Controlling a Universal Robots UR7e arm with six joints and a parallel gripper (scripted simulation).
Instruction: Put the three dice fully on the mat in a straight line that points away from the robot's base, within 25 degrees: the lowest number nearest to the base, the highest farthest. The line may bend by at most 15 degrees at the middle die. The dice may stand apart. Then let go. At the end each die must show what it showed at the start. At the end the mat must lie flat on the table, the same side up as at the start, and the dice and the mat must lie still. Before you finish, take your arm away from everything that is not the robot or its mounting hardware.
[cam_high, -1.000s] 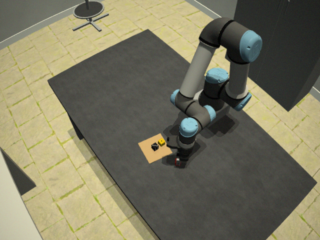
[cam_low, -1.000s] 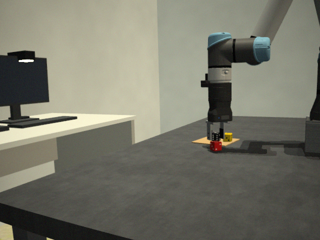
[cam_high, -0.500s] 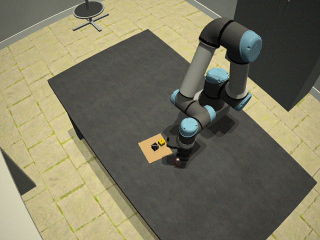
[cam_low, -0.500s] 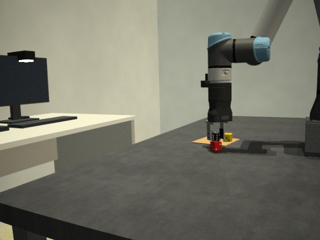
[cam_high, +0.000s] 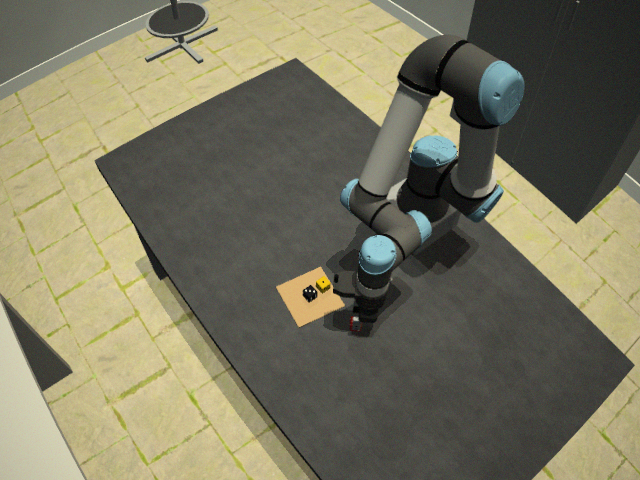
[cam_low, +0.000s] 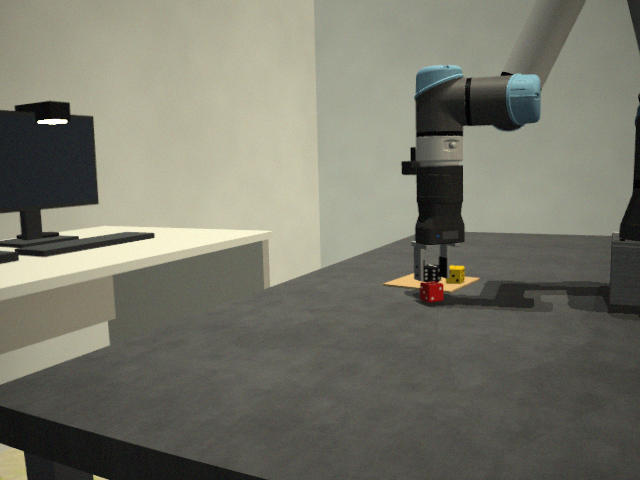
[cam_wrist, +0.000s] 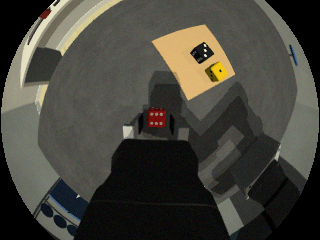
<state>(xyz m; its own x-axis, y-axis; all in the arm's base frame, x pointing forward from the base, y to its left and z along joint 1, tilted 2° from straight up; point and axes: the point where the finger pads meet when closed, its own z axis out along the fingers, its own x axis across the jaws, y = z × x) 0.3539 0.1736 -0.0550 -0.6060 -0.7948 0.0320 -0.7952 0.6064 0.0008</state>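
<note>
My hand is 4 cm above the red die. The rest, counted from my hand: tan mat (14 cm to the right, 5 cm below, 5 cm ahead); then black die (14 cm to the right, 5 cm ahead, 4 cm below); then yellow die (15 cm to the right, 4 cm below, 1 cm ahead).
</note>
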